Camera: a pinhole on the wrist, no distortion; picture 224 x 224 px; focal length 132.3 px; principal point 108.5 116.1 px. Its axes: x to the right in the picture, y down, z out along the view. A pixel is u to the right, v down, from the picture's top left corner.
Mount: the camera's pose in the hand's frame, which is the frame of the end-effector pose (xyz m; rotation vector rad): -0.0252 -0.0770 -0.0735 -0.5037 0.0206 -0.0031
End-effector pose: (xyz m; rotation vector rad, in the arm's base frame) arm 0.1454 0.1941 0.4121 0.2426 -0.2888 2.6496
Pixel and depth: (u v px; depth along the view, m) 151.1 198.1 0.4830
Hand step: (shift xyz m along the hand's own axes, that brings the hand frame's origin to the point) 0.1396 0.4170 0.2020
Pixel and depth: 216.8 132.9 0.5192
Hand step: 0.4102 0.2279 0.3412
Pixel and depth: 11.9 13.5 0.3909
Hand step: -0.3019 -0.1516 0.4205
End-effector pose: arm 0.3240 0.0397 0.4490 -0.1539 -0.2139 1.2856
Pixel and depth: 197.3 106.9 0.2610
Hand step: 0.1553 0.0317 0.1605
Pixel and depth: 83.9 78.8 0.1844
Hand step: -0.0556 -0.0333 0.1137
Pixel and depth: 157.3 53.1 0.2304
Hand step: 0.0647 -0.0626 0.1796
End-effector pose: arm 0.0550 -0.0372 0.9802 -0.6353 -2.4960 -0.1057
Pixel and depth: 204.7 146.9 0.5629
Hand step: 0.3953 0.3061 0.3484
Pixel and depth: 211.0 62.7 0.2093
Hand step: 0.1414 -0.0513 0.1475
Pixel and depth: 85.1 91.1 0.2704
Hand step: -0.0674 0.0091 0.1888
